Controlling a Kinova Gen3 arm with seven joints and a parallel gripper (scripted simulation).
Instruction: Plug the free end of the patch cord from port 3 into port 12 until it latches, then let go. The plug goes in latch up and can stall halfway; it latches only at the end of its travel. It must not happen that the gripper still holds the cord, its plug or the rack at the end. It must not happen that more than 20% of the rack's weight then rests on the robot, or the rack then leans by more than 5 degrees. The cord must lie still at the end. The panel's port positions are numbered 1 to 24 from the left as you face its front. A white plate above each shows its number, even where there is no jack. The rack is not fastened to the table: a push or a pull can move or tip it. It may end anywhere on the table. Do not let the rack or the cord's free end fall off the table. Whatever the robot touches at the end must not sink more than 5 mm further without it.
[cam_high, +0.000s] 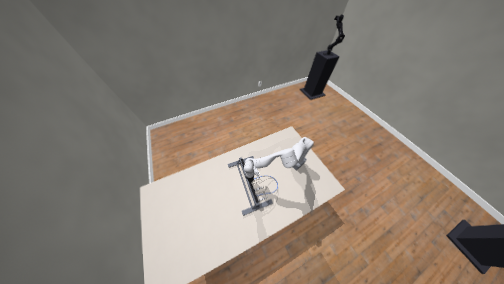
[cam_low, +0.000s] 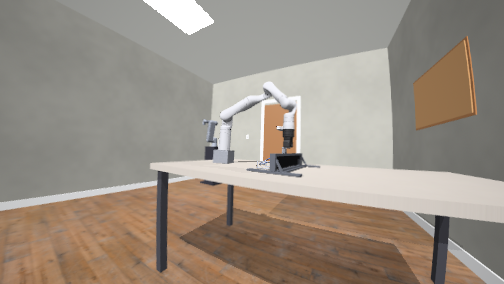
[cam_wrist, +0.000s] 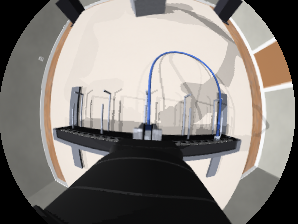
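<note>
Now: hand 10 mm short of the plug and 10 mm above it.
</note>
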